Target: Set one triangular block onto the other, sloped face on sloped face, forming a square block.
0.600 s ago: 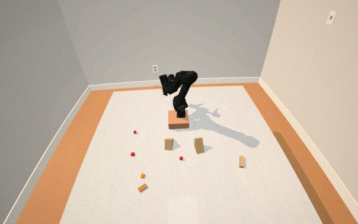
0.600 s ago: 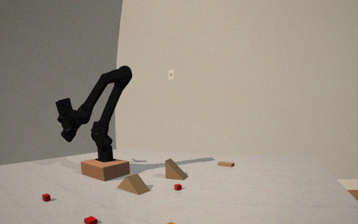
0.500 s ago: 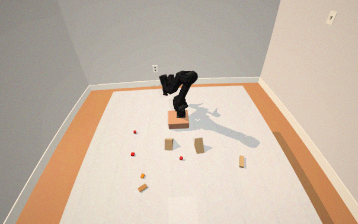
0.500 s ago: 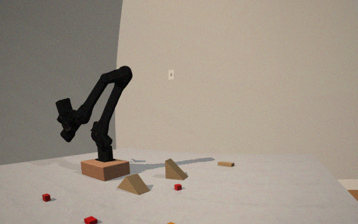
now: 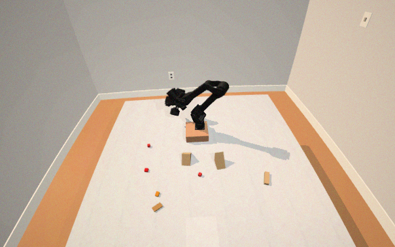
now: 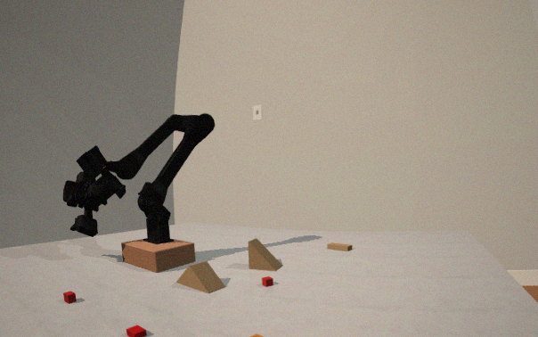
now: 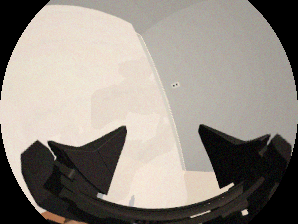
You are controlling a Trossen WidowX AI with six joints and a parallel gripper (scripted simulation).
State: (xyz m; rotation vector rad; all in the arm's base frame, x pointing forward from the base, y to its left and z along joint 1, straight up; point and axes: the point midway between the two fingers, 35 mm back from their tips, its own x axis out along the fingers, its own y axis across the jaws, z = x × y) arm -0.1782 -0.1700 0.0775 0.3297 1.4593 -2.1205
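My gripper tip is 44 cm short of the tan triangular block, 11 cm to the right of it and 9 cm above it. Round my gripper tip: small tan block (57 cm ahead, 55 cm to the left, 11 cm below).
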